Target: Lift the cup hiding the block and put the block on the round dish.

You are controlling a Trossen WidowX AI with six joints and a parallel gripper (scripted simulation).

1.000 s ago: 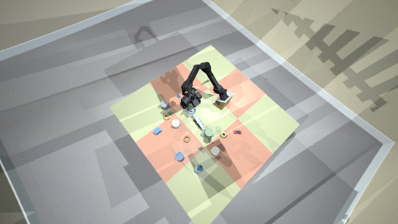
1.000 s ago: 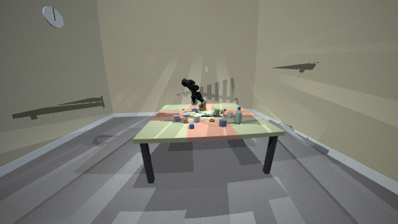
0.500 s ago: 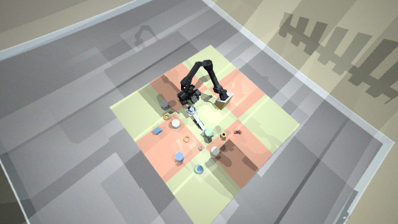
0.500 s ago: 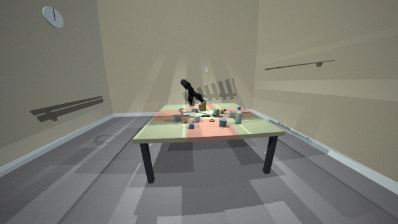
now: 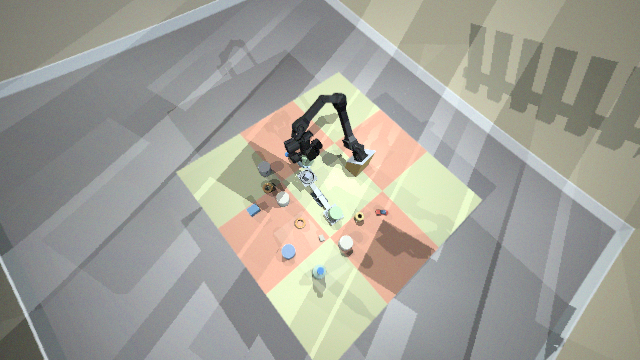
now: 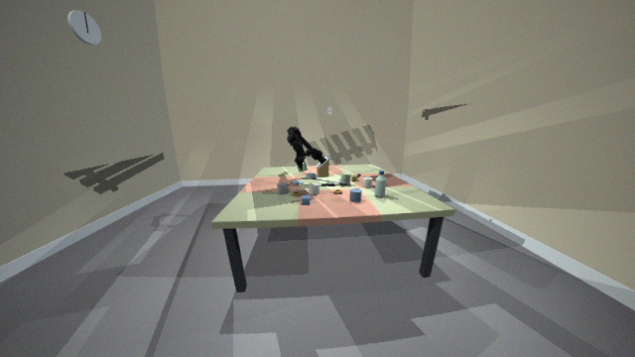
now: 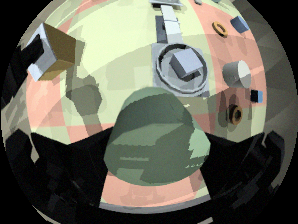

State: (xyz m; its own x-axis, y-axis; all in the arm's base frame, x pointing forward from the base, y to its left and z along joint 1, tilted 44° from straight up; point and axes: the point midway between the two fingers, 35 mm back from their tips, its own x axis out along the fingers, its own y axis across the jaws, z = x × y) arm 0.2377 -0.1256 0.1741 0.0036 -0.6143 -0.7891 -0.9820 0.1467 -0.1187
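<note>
Now: gripper tip 60 mm short of the grey block, 70 mm to the right of it and 40 mm above it. From my gripper tip the other things lie so: blue cube: 400 mm ahead, 110 mm below; then grey cylinder: 200 mm ahead, 130 mm to the right, 90 mm below; then pale blue round dish: 30 mm behind, 40 mm to the right, 120 mm below.
</note>
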